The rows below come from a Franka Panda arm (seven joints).
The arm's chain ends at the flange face. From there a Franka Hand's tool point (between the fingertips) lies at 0.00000 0.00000 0.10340 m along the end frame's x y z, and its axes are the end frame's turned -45 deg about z.
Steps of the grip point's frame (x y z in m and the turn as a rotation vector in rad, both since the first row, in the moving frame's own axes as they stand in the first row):
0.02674, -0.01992, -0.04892, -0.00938, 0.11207, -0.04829
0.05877, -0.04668, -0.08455, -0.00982, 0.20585, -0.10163
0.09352, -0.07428, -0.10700, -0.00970, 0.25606, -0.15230
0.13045, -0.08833, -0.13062, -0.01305, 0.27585, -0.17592
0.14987, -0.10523, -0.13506, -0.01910, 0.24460, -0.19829
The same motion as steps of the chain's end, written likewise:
-0.00385, -0.02529, -0.04827, 0.07261, 0.08588, -0.04829
-0.00636, -0.05956, -0.08236, 0.13861, 0.15250, -0.10163
-0.00418, -0.09944, -0.10363, 0.17420, 0.18792, -0.15230
0.01071, -0.13399, -0.12671, 0.18583, 0.20428, -0.17592
0.01422, -0.16227, -0.13197, 0.15945, 0.18646, -0.19829

